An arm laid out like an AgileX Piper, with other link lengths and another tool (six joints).
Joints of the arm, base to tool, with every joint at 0 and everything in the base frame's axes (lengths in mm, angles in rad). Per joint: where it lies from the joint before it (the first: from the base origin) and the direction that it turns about. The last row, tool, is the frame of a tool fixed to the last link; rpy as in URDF.
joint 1: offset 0.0 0.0 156.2 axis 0 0 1
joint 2: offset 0.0 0.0 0.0 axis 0 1 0
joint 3: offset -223.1 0.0 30.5 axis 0 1 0
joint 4: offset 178.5 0.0 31.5 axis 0.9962 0 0.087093
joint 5: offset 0.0 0.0 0.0 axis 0 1 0
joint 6: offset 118.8 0.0 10.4 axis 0.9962 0 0.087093
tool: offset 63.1 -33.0 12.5 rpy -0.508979 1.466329 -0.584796
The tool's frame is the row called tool.
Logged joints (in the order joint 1, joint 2, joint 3, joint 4, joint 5, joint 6), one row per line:
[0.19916, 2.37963, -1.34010, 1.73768, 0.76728, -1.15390]
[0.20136, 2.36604, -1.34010, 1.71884, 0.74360, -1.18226]
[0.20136, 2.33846, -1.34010, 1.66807, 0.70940, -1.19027]
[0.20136, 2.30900, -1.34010, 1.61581, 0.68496, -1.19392]
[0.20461, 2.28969, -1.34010, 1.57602, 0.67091, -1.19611]
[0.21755, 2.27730, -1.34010, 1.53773, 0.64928, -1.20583]
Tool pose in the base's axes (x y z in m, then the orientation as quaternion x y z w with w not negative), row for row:
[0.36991, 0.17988, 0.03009, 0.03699, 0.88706, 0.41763, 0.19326]
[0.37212, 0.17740, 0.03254, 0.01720, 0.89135, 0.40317, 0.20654]
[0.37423, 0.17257, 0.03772, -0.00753, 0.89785, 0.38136, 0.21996]
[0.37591, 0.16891, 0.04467, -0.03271, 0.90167, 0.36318, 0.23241]
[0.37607, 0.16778, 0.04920, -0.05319, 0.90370, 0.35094, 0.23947]
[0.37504, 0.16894, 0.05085, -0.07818, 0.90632, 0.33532, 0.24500]
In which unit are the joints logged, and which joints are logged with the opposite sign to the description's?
The joints are logged in radians. Opposite sign: none.
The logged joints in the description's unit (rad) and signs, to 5 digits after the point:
[0.19916, 2.37963, -1.34010, 1.73768, 0.76728, -1.15390]
[0.20136, 2.36604, -1.34010, 1.71884, 0.74360, -1.18226]
[0.20136, 2.33846, -1.34010, 1.66807, 0.70940, -1.19027]
[0.20136, 2.30900, -1.34010, 1.61581, 0.68496, -1.19392]
[0.20461, 2.28969, -1.34010, 1.57602, 0.67091, -1.19611]
[0.21755, 2.27730, -1.34010, 1.53773, 0.64928, -1.20583]

